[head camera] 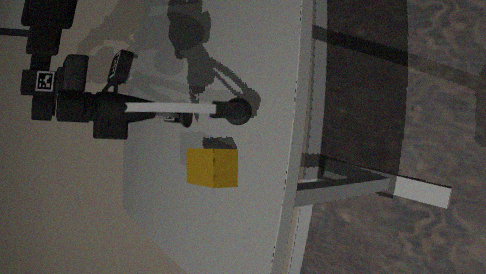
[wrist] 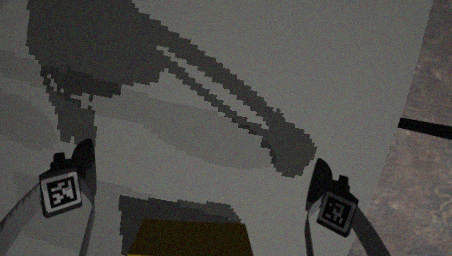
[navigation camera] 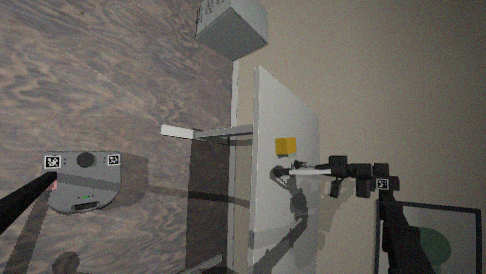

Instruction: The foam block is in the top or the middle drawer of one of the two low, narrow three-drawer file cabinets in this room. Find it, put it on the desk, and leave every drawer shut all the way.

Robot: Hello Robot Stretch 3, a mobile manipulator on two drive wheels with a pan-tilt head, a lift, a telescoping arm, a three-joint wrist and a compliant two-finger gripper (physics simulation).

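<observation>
The yellow foam block [head camera: 212, 167] [navigation camera: 285, 146] [wrist: 190, 240] rests on the white desk [head camera: 240, 225] [navigation camera: 280, 100] [wrist: 350, 50]. In the wrist view the block is cut off by the lower edge. My gripper [head camera: 212, 115] [navigation camera: 290, 168] [wrist: 205, 168] is open over the desk, its fingers wide apart with nothing between the tips. In the head view the block lies beside the gripper, apart from it. A grey file cabinet [navigation camera: 237, 30] stands beyond the desk's end in the navigation view. Its handled front shows only in part at the top edge; its drawers look flush.
My base [navigation camera: 102, 187] is on the wood-patterned floor [navigation camera: 150, 90] in front of the desk. A desk leg [head camera: 345, 187] [navigation camera: 220, 132] reaches down to a white foot. The wall [navigation camera: 375, 75] is behind the desk. A dark-framed picture [navigation camera: 435, 205] with a green disc is behind my arm.
</observation>
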